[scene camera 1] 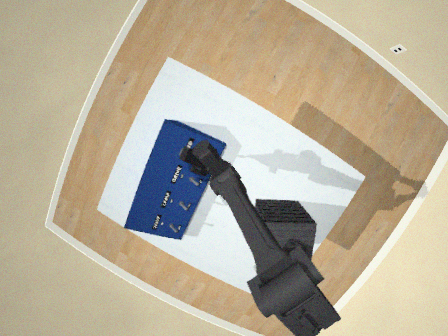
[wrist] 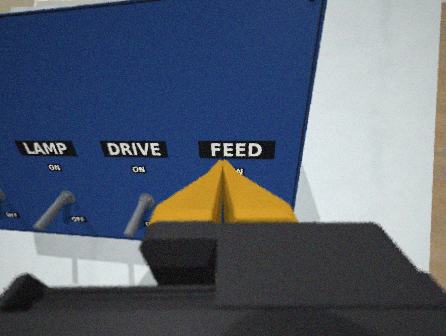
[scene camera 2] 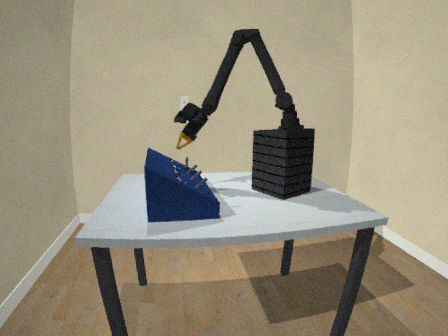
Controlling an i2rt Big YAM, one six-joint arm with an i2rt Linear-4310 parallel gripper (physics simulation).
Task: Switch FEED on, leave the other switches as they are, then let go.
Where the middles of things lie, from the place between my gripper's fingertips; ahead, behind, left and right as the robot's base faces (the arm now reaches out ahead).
Scene:
I see my gripper 18 cm to the right of the blue switch panel (scene camera 1: 166,183), 10 cm above it and 1 cm short of it.

